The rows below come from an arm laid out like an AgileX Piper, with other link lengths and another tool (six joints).
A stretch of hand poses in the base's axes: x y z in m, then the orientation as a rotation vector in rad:
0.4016 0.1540 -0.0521 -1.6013 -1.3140 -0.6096
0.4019 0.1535 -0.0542 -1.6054 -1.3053 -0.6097
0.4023 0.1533 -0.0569 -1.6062 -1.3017 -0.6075
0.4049 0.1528 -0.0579 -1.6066 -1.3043 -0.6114
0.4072 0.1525 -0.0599 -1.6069 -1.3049 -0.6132
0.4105 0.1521 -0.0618 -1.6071 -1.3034 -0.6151
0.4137 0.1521 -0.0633 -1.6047 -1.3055 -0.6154
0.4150 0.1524 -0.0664 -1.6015 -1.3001 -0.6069
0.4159 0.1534 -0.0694 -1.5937 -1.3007 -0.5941
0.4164 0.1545 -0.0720 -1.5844 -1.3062 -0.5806
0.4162 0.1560 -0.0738 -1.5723 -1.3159 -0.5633
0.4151 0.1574 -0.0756 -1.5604 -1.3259 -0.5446
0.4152 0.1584 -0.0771 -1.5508 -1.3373 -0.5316
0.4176 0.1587 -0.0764 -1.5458 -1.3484 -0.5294
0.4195 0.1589 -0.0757 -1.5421 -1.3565 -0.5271
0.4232 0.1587 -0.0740 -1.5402 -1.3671 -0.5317
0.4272 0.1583 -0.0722 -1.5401 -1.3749 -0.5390
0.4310 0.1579 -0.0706 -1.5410 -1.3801 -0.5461
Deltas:
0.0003 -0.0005 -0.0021 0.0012 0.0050 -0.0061
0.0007 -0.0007 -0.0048 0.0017 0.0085 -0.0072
0.0033 -0.0012 -0.0058 0.0014 0.0044 -0.0080
0.0056 -0.0015 -0.0078 0.0014 0.0028 -0.0086
0.0089 -0.0019 -0.0097 0.0026 0.0025 -0.0102
0.0121 -0.0019 -0.0112 0.0034 0.0012 -0.0081
0.0134 -0.0016 -0.0143 0.0057 0.0102 -0.0049
0.0143 -0.0006 -0.0173 0.0071 0.0186 0.0053
0.0148 0.0005 -0.0199 0.0069 0.0246 0.0189
0.0146 0.0020 -0.0217 0.0054 0.0305 0.0375
0.0135 0.0034 -0.0235 0.0031 0.0370 0.0567
0.0136 0.0044 -0.0250 0.0001 0.0388 0.0727
0.0160 0.0047 -0.0243 -0.0024 0.0336 0.0812
0.0179 0.0049 -0.0236 -0.0045 0.0303 0.0878
0.0216 0.0047 -0.0219 -0.0069 0.0208 0.0913
0.0256 0.0043 -0.0201 -0.0082 0.0113 0.0914
0.0294 0.0039 -0.0185 -0.0091 0.0035 0.0900

